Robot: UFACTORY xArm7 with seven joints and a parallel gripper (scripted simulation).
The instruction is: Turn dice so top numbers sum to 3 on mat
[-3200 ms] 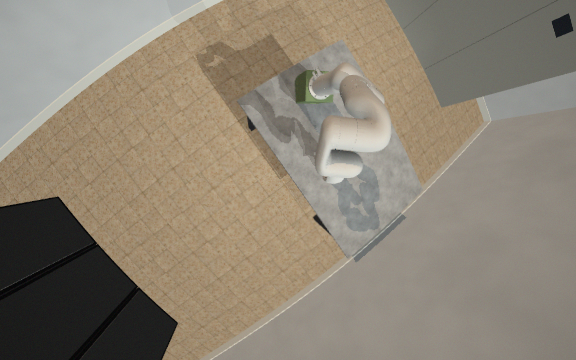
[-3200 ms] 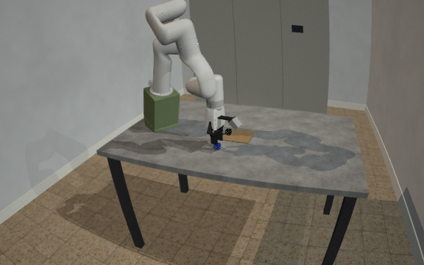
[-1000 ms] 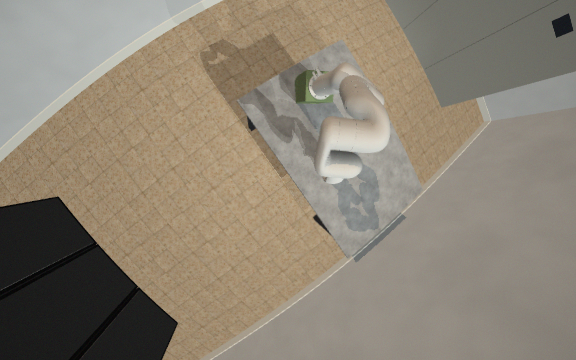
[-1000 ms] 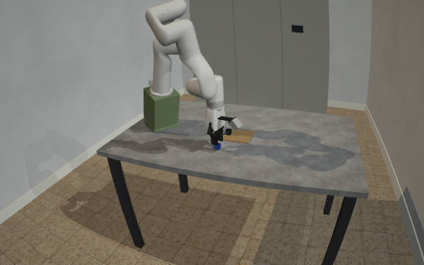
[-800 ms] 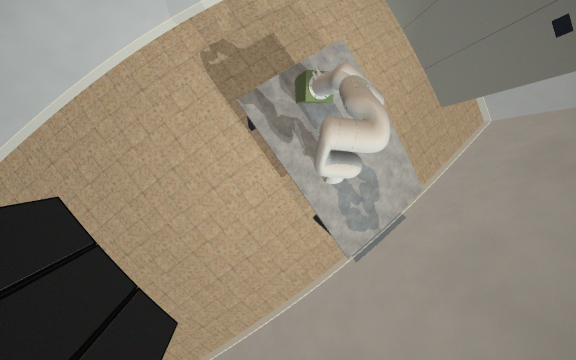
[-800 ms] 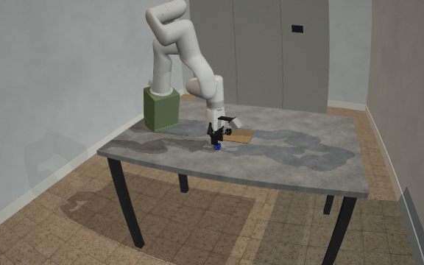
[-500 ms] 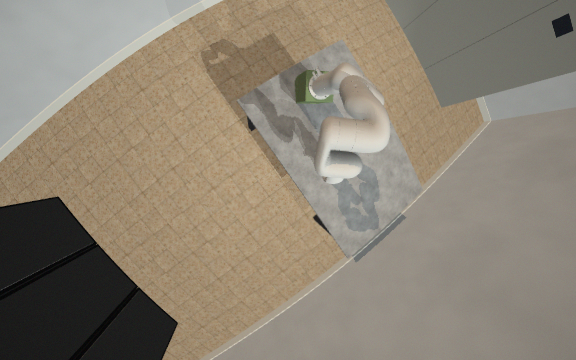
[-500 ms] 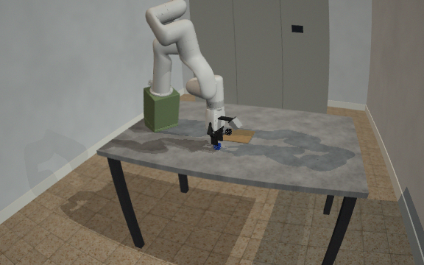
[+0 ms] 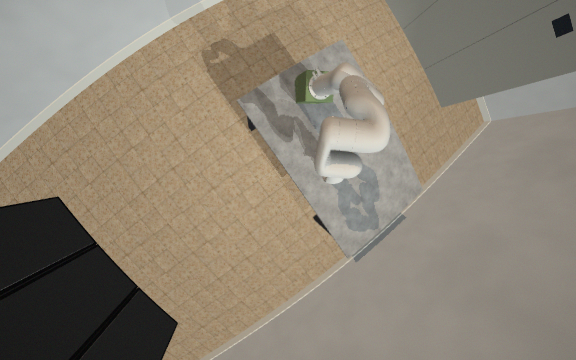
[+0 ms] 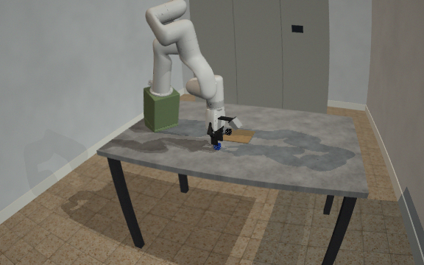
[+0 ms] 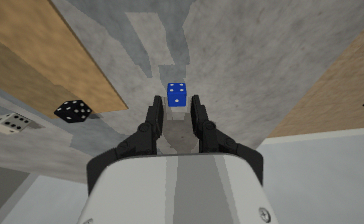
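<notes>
The blue die lies 40 mm below my hand. The rest, counted from my hand: tan mat (160 mm to the left, 50 mm below, 50 mm ahead); white die (280 mm to the left, 40 mm below, 20 mm behind); black die (160 mm to the left, 30 mm below).
</notes>
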